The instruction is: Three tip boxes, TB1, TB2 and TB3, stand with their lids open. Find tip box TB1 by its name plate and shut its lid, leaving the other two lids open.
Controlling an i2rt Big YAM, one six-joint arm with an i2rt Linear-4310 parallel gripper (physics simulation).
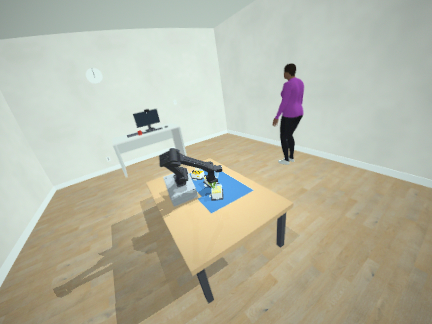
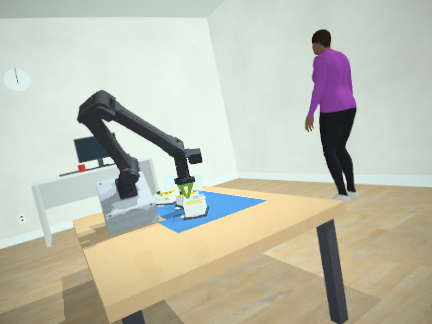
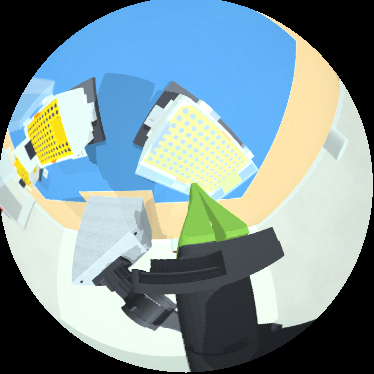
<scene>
I see my gripper (image 3: 192, 185) and a tip box TB1 (image 3: 173, 92).
</scene>
